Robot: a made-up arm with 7 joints.
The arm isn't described. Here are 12 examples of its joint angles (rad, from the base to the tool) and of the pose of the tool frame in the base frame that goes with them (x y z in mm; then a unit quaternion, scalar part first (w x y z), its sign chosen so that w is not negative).
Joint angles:
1: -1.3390 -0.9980 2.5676 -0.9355 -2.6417 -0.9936 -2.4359
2: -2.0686 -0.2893 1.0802 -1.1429 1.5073 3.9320 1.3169
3: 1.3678 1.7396 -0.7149 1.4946 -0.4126 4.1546 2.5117
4: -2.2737 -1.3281 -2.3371 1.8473 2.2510 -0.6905 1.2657
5: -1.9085 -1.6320 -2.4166 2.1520 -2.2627 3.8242 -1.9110
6: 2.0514 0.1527 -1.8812 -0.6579 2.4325 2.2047 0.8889
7: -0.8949 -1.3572 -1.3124 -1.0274 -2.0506 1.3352 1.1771
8: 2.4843 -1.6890 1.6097 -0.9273 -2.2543 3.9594 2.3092
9: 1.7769 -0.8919 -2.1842 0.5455 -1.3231 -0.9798 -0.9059
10: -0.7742 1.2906 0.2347 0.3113 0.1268 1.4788 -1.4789
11: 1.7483 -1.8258 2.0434 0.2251 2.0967 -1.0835 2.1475
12: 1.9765 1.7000 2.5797 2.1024 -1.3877 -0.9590 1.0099
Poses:
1: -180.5 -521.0 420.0 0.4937 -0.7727 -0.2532 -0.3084
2: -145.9 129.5 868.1 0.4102 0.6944 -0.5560 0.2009
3: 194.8 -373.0 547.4 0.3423 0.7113 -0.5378 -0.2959
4: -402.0 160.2 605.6 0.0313 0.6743 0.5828 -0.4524
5: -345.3 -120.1 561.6 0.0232 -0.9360 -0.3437 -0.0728
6: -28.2 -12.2 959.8 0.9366 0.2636 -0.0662 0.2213
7: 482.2 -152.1 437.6 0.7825 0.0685 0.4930 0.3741
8: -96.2 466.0 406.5 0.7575 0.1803 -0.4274 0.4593
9: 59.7 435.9 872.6 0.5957 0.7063 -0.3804 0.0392
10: -467.8 364.5 619.7 0.7469 -0.4358 -0.0328 0.5011
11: -81.8 634.3 411.0 0.1020 -0.3649 0.4293 -0.8199
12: -98.7 -179.3 96.4 0.4510 0.0551 0.2244 -0.8621
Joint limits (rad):
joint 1: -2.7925..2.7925
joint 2: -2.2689..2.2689
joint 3: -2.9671..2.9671
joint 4: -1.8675..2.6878
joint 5: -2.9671..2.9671
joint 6: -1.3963..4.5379
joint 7: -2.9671..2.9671
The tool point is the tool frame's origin. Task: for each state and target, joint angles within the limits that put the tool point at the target. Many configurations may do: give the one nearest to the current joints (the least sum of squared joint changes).
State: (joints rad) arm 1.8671 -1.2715 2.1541 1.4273 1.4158 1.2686 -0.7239
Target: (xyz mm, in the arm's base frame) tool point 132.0 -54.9 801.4
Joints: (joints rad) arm 2.7054 -0.7514 2.9671 1.6455 1.9238 0.9875 -0.7239
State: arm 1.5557 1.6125 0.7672 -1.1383 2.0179 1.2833 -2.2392
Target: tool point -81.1 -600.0 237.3
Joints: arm 1.1913 1.5933 0.7184 -0.7377 2.0853 1.1266 -2.2392
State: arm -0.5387 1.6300 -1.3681 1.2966 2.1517 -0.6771 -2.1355
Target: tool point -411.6 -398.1 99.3
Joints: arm 0.0482 2.2682 -1.8167 0.8548 2.2373 -0.4514 -2.1355
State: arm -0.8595 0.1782 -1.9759 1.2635 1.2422 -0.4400 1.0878
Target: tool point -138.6 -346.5 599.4
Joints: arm -0.6940 0.4654 -1.2510 1.8498 1.2743 -0.8007 1.0878
